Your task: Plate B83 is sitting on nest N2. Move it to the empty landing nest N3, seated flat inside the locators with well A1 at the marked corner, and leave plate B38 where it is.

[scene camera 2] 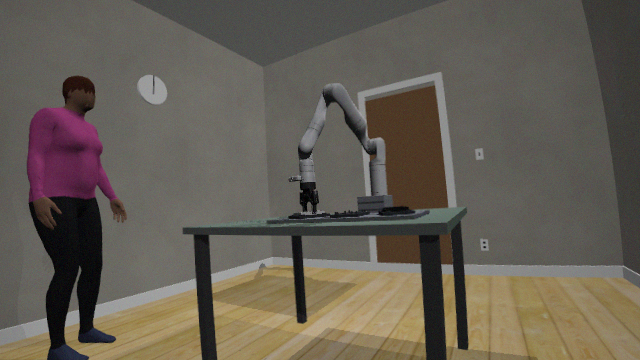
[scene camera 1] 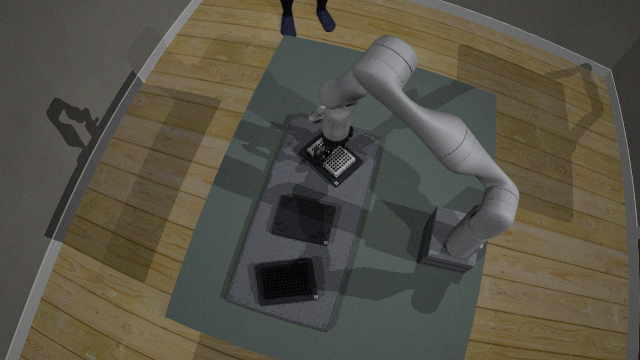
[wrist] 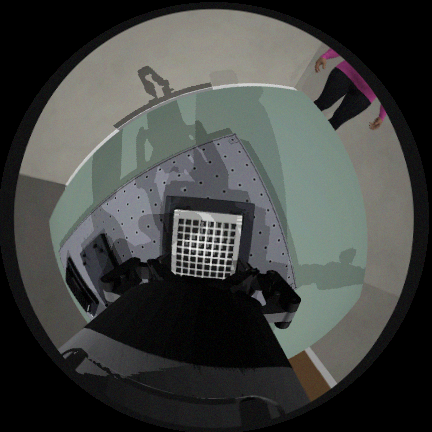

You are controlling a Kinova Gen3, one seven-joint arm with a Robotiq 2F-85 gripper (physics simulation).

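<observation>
A white well plate (scene camera 1: 341, 162) (wrist: 205, 245) lies in a dark nest (scene camera 1: 359, 161) (wrist: 247, 225) at the board's far end, with a pale marker (scene camera 1: 336, 183) at one nest corner. The empty dark nest (scene camera 1: 303, 220) (wrist: 97, 255) is in the middle, its pale marker (scene camera 1: 326, 243) at one corner. A black plate (scene camera 1: 286, 281) (wrist: 80, 290) sits in the nest at the other end. Plate labels are not readable. My gripper (scene camera 1: 328, 151) (scene camera 2: 309, 210) (wrist: 203, 263) is open, low over the white plate, its fingers at the plate's two sides near one end. Finger contact cannot be told.
The nests stand on a grey perforated board (scene camera 1: 305, 314) (wrist: 220, 160) on a green table (scene camera 1: 210, 285) (scene camera 2: 320, 231). The arm's base block (scene camera 1: 440, 225) (scene camera 2: 375, 202) stands beside the board. A person (scene camera 2: 70, 155) (wrist: 350, 85) stands beyond the table's end.
</observation>
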